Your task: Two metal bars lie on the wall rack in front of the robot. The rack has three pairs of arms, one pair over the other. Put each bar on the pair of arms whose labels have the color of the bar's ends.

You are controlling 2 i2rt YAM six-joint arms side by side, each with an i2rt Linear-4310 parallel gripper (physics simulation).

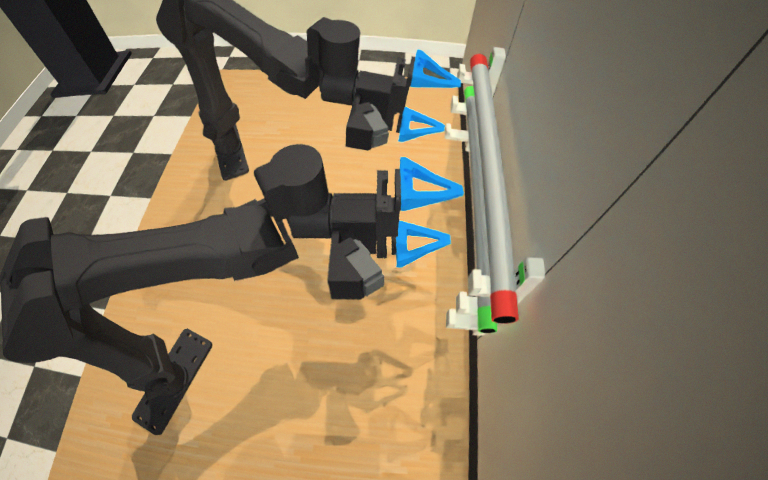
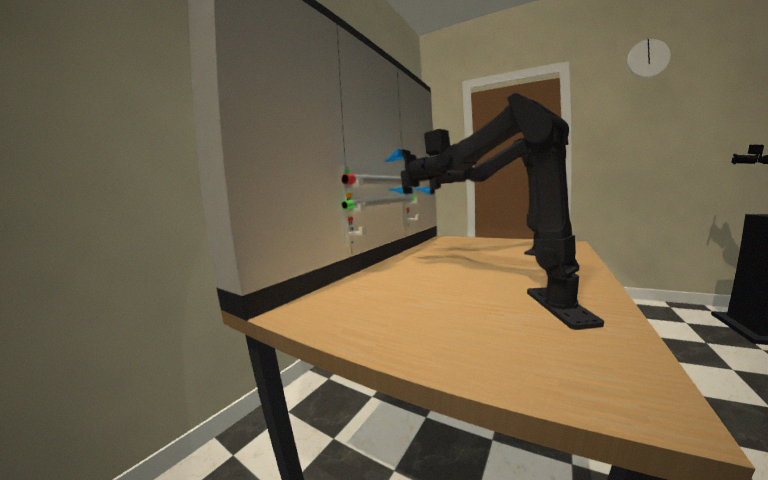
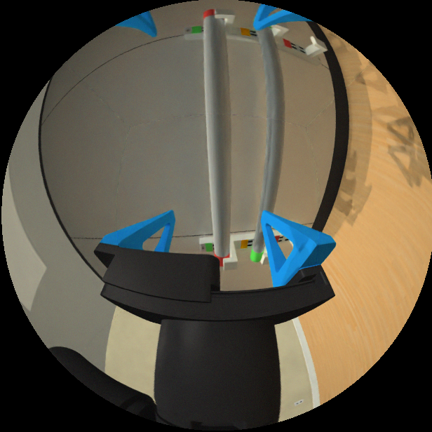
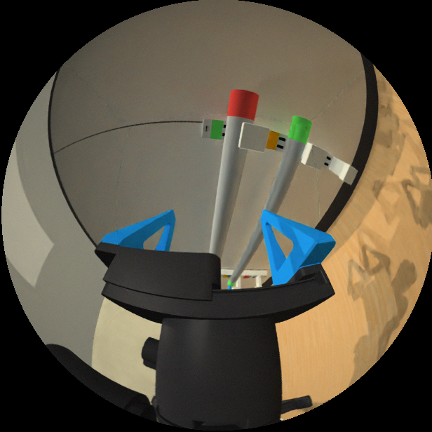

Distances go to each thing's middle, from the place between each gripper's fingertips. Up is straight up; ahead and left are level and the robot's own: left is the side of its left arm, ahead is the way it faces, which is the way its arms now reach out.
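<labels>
The green-ended bar (image 1: 481, 244) is 120 mm to the left of my right hand, 70 mm ahead of it and 90 mm below it, while the red-ended bar (image 1: 504, 309) is 110 mm to the left of that same hand, 70 mm ahead of it and 10 mm below it.
Counting from my left hand instead, I find the green-ended bar 90 mm to the right, 50 mm ahead and 90 mm below. The red-ended bar is 100 mm to the right of my left hand, 10 mm below it and 50 mm ahead of it.
</labels>
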